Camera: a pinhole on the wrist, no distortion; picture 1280 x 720 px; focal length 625.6 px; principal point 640.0 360.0 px. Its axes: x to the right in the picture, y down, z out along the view. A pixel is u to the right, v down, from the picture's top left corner.
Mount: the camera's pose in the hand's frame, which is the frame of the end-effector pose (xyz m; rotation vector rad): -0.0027 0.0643 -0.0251 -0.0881 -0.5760 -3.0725
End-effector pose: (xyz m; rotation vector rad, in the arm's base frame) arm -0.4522 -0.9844 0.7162 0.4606 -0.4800 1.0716
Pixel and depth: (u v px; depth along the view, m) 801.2 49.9 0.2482
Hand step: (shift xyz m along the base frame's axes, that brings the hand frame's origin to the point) -0.2900 -0.0259 0.1335
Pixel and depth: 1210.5 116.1 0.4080
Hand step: -0.5136 -0.2910 0.0950
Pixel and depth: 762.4 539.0 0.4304
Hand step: -0.1818 -0.2442 0.3203
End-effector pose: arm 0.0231 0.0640 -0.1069 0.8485 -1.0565 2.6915
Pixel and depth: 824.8 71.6 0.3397
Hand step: 0.0801 -0.3999 -0.1007
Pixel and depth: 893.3 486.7 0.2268
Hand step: 0.1305 -0.2076 0.0191
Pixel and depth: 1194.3 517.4 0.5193
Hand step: 0.5624 -0.4118 0.0065
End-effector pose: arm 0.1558 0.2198 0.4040 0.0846 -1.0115 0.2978
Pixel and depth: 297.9 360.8 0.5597
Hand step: -0.3048 0.2256 0.5167
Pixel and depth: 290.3 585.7 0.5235
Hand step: -0.2854 0.0358 0.5390
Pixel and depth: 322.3 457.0 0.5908
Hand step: -0.3361 0.1420 0.5528
